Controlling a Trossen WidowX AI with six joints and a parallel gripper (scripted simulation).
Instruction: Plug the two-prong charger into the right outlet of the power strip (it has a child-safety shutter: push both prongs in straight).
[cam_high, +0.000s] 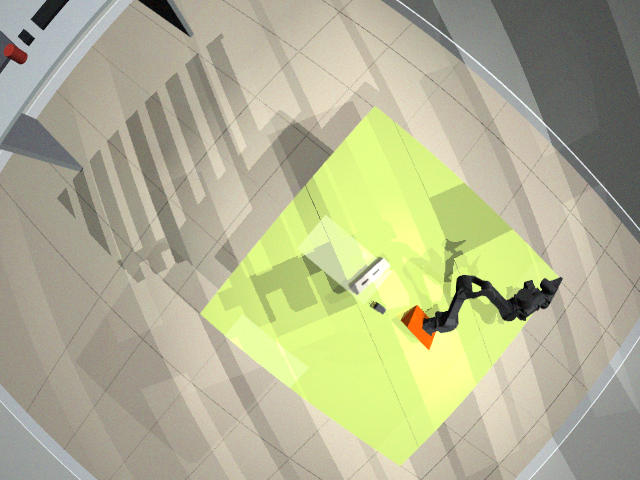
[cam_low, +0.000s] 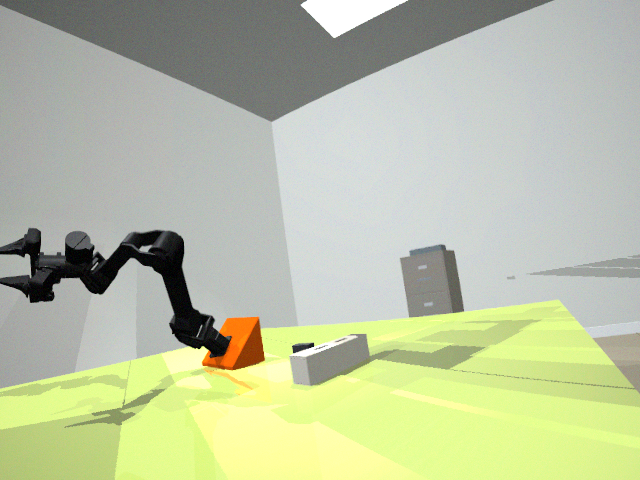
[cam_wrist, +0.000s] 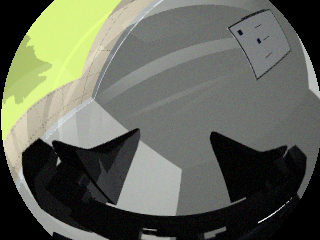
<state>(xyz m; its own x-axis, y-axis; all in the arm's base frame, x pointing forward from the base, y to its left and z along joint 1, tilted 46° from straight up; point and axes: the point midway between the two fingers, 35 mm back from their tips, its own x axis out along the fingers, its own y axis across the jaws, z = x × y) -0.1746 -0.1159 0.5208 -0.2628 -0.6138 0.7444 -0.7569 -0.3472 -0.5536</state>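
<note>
Now: the dark two-prong charger 460 mm ahead of my gripper tip, 560 mm to the left of it and 290 mm below it.
</note>
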